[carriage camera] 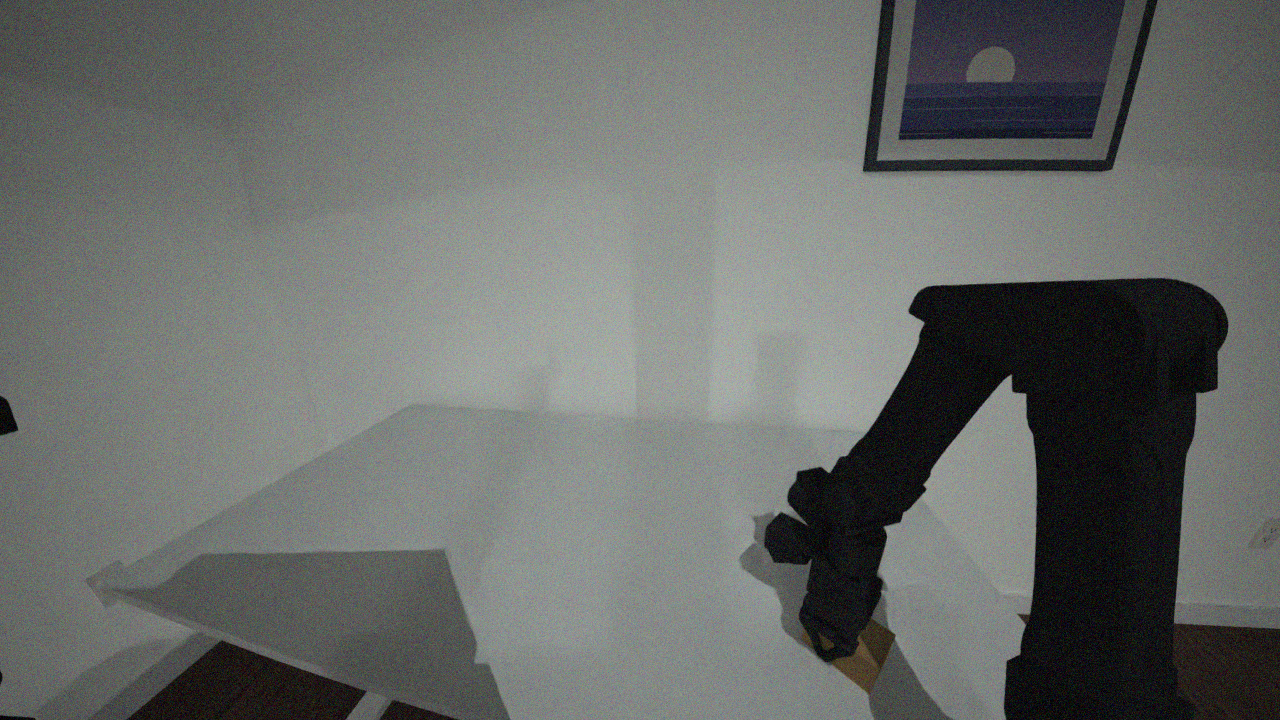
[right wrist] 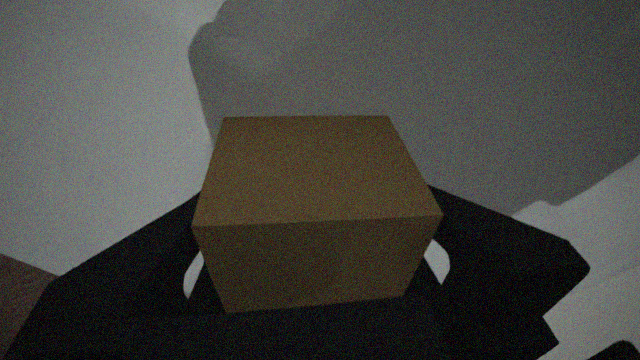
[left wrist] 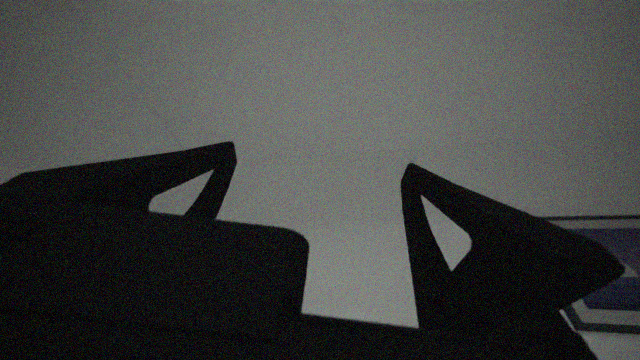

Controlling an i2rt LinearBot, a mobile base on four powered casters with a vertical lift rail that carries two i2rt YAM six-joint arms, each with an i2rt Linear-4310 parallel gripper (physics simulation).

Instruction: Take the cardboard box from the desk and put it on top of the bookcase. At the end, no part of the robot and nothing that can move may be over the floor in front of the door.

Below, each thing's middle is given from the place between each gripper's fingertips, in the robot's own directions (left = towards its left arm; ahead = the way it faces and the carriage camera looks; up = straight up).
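My right gripper: 1 cm past the brown cardboard box (right wrist: pixel 295 211), 3 cm below it, 1 cm to the left of it. Framed picture (carriage camera: pixel 950 92): from my right hand, 92 cm above, 60 cm to the right, 50 cm ahead.
From my left hand: brown cardboard box 170 mm ahead, 520 mm below, 600 mm to the right; framed picture 370 mm above, 1190 mm to the right, 680 mm ahead.
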